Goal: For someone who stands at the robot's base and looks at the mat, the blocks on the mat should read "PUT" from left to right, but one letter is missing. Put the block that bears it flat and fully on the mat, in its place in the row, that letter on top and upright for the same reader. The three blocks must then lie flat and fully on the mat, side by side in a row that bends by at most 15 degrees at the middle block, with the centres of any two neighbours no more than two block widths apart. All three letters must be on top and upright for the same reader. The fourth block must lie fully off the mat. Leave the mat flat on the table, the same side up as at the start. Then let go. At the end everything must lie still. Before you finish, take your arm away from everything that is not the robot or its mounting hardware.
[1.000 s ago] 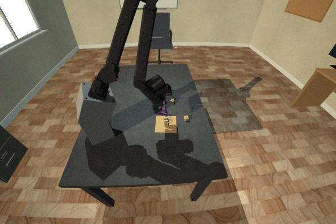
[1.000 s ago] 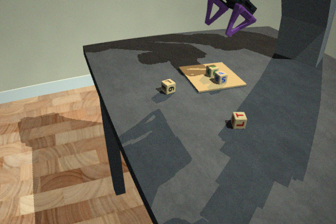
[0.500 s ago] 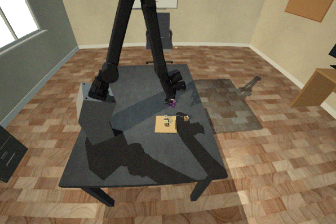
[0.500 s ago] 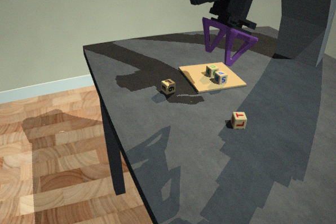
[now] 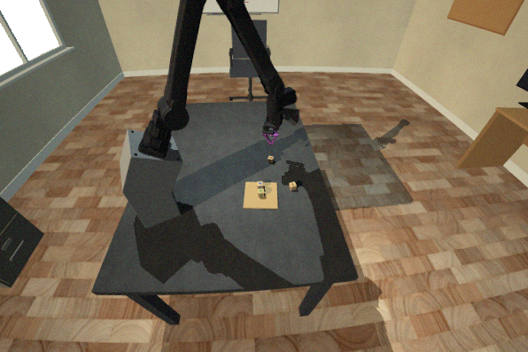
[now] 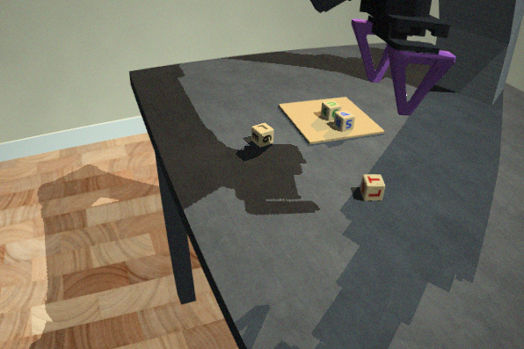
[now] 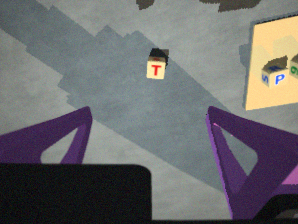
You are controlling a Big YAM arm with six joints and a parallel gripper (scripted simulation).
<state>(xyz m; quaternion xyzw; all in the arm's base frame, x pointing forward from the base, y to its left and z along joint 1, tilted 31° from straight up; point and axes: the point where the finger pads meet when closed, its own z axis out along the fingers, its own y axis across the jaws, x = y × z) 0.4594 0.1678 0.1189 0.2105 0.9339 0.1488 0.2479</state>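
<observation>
My hand is 14 cm above the T block and 1 cm past it. From my hand the other things lie so: mat 20 cm to the right, 15 cm below, 9 cm behind.
</observation>
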